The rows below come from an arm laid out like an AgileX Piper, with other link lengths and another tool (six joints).
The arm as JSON. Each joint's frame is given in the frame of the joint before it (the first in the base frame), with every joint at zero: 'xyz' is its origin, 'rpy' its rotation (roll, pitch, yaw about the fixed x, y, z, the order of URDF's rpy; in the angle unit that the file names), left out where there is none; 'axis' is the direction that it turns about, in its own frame. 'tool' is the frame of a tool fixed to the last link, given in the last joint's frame.
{
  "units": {
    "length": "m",
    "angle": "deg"
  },
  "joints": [
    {
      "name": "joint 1",
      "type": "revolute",
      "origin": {
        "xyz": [
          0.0,
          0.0,
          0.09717
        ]
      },
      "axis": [
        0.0,
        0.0,
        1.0
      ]
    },
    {
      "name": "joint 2",
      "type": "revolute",
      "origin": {
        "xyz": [
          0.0,
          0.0,
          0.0
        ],
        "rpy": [
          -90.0,
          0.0,
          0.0
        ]
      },
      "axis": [
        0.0,
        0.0,
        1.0
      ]
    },
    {
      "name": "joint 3",
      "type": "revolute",
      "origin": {
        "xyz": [
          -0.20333,
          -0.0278,
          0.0
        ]
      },
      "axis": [
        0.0,
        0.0,
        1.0
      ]
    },
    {
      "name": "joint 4",
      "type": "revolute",
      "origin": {
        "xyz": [
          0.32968,
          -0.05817,
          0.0
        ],
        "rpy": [
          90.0,
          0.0,
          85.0
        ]
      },
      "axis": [
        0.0,
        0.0,
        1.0
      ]
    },
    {
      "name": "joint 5",
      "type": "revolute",
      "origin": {
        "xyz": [
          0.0,
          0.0,
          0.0
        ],
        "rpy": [
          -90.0,
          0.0,
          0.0
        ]
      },
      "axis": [
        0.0,
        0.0,
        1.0
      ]
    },
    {
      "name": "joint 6",
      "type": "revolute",
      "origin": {
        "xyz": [
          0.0,
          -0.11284,
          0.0
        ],
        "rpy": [
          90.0,
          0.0,
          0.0
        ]
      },
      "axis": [
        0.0,
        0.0,
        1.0
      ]
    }
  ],
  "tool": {
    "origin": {
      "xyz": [
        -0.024,
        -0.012,
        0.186
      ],
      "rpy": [
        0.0,
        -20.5,
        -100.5
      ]
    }
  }
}
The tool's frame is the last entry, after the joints.
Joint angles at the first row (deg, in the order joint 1, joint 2, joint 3, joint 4, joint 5, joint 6):
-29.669, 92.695, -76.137, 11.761, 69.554, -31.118
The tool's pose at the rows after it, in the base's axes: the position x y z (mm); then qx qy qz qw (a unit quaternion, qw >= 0):
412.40 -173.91 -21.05 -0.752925 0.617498 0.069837 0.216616
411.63 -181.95 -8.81 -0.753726 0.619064 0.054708 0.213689
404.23 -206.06 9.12 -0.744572 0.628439 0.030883 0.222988
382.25 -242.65 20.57 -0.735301 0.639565 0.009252 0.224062
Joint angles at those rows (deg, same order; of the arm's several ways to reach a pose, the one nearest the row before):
-29.669, 92.146, -76.136, 10.863, 69.613, -30.882
-30.226, 90.489, -76.136, 10.209, 69.672, -30.883
-34.120, 88.215, -76.002, 11.328, 69.725, -32.903
-40.396, 86.051, -75.098, 12.350, 69.789, -37.322

